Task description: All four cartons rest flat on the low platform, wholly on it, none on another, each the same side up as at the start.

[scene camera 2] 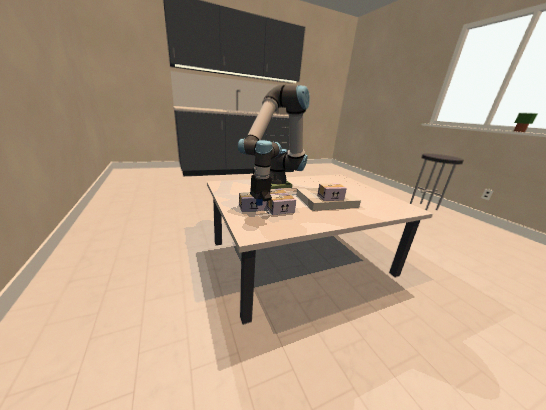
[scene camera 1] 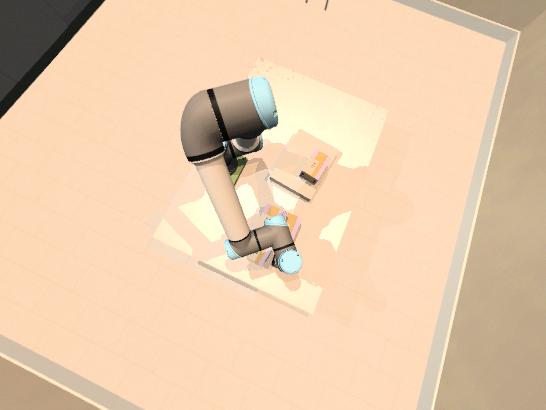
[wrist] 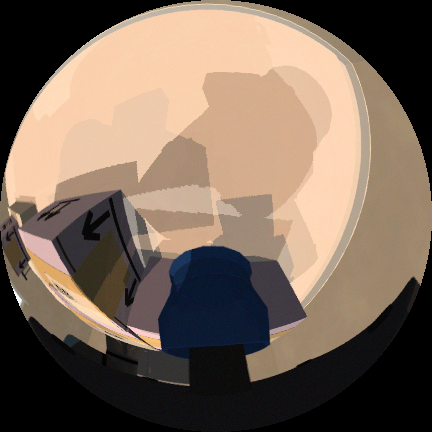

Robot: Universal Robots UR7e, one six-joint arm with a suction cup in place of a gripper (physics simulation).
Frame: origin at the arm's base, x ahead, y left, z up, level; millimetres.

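Seen in the pictures: hand, its tool point: (scene camera 2: 259,204) (wrist: 210,279); arm's base, origin of its link: (scene camera 2: 276,180).
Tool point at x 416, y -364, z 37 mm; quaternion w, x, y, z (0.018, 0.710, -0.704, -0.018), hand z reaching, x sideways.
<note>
Pixels of each thing's top centre, then the offset from my tool point to it. Level surfaces: height alone.
- lilac carton, centre of its top: (scene camera 1: 316,164) (scene camera 2: 332,185) dx +43, dy +467, dz +63 mm
- low platform, centre of its top: (scene camera 1: 304,162) (scene camera 2: 327,194) dx -9, dy +494, dz -13 mm
- table, height of its surface: dz -61 mm
One orange and lilac carton (scene camera 1: 316,166) (scene camera 2: 332,193) (wrist: 15,245) rests on the low platform (scene camera 1: 292,144) (scene camera 2: 338,204). Three cartons are off it on the table: a front right one (scene camera 2: 283,205) (wrist: 100,240), one behind it (scene camera 2: 284,191), and a left one (scene camera 1: 259,257) (scene camera 2: 246,203) (wrist: 147,300). All show flat. My dark gripper with its blue suction cup (scene camera 2: 259,202) (wrist: 210,252) is low at the left carton, overlapping its arrow-marked front face in both views. The cup appears in front of that face, not on the top. Contact is not visible. The arm hides the cup from above.
The left carton and front right carton stand close together beside the cup. The table (scene camera 1: 345,135) (scene camera 2: 380,212) carries the green arm base plate (scene camera 1: 239,170) (scene camera 2: 285,185) behind the cartons. A stool (scene camera 2: 442,159) stands on the floor at the right.
</note>
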